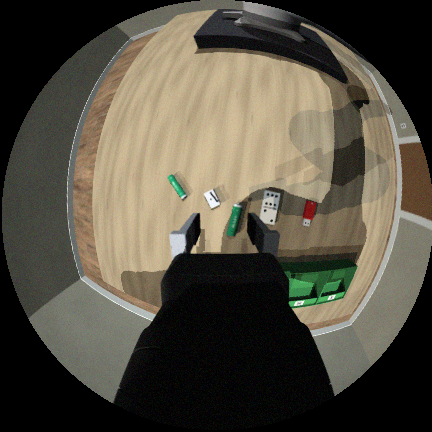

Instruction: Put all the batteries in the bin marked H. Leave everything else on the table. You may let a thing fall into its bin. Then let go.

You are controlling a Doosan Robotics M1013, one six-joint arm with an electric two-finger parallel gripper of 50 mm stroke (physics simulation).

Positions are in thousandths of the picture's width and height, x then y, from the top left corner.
Labels:
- my gripper: 517,515
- green three-part bin: 719,654

